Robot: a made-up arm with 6 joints. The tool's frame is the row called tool. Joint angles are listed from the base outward. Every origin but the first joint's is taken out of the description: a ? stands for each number. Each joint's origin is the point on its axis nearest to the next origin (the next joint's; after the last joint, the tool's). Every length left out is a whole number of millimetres.
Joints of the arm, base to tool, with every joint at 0 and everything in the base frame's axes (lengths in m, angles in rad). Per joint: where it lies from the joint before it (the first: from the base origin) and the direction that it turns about. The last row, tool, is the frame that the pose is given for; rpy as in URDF.
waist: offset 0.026 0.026 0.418 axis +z
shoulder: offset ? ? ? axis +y
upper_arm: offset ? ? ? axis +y
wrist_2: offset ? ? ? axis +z
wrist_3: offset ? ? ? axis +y
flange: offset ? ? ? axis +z
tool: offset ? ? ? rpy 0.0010 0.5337 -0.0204
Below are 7 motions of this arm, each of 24 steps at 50 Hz.
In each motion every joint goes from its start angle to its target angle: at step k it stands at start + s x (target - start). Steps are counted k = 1, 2, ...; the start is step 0. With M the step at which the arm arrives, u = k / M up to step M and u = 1 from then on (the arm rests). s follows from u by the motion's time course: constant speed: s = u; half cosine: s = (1 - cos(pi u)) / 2; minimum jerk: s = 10 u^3 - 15 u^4 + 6 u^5.
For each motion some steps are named. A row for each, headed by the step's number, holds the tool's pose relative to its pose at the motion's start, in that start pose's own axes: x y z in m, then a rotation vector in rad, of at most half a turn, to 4 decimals.
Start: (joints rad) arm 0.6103 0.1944 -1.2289 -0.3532 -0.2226 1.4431
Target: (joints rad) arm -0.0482 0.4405 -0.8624 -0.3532 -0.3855 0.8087
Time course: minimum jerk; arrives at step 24
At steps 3, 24:
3: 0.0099 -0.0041 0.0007 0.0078 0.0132 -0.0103
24: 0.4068 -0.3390 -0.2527 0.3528 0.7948 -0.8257

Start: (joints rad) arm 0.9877 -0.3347 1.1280 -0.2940 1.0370 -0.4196
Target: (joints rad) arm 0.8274 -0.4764 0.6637 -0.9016 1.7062 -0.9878
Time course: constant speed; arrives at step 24
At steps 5, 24:
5: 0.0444 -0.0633 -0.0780 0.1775 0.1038 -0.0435
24: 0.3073 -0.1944 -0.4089 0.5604 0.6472 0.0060

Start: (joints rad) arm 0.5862 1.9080 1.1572 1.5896 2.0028 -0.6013
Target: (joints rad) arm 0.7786 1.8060 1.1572 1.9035 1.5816 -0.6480
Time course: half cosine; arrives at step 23
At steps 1, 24:
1: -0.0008 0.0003 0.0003 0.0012 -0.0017 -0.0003
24: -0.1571 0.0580 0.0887 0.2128 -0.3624 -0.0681

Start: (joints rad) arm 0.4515 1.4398 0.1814 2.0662 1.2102 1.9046
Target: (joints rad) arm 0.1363 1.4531 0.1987 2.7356 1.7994 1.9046
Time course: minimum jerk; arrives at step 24
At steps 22, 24:
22: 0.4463 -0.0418 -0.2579 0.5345 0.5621 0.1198
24: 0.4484 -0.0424 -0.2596 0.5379 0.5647 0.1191

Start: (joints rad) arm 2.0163 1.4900 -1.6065 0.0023 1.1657 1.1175
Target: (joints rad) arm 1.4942 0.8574 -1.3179 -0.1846 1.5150 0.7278
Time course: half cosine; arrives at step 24
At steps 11, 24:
11: -0.1841 0.1395 -0.1717 0.2796 -0.2345 -0.1854
24: -0.2586 0.3867 -0.4206 0.6643 -0.5197 -0.3593

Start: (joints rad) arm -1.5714 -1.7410 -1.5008 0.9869 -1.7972 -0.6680
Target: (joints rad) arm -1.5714 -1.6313 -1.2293 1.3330 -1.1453 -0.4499
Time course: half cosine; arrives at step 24
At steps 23, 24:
23: 0.1496 -0.2555 -0.0699 -0.0350 0.8656 -0.1604
24: 0.1500 -0.2568 -0.0704 -0.0344 0.8693 -0.1604

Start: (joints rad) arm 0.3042 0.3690 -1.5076 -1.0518 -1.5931 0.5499
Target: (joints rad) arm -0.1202 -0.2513 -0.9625 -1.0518 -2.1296 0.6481
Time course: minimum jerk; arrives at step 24
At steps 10, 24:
10: 0.0504 -0.0558 0.1198 -0.2244 -0.2412 -0.0341
24: 0.0381 -0.1299 0.4087 -0.6546 -0.6974 -0.0753

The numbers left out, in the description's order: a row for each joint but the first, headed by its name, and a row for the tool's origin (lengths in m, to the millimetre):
shoulder: 0.007 -0.013 0.000
upper_arm: -0.001 0.000 0.714
wrist_2: 0.025 0.000 0.701
wrist_3: 0.023 0.015 0.000
flange: -0.014 0.000 0.111
tool: 0.007 -0.011 0.000

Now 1 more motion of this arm.
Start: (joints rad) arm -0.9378 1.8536 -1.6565 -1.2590 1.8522 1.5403
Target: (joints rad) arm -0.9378 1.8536 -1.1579 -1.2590 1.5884 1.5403
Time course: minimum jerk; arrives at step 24
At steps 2, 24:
2: 0.0011 0.0002 0.0013 0.0007 -0.0007 -0.0023
24: 0.2045 -0.0493 0.2678 0.1507 -0.0764 -0.4557

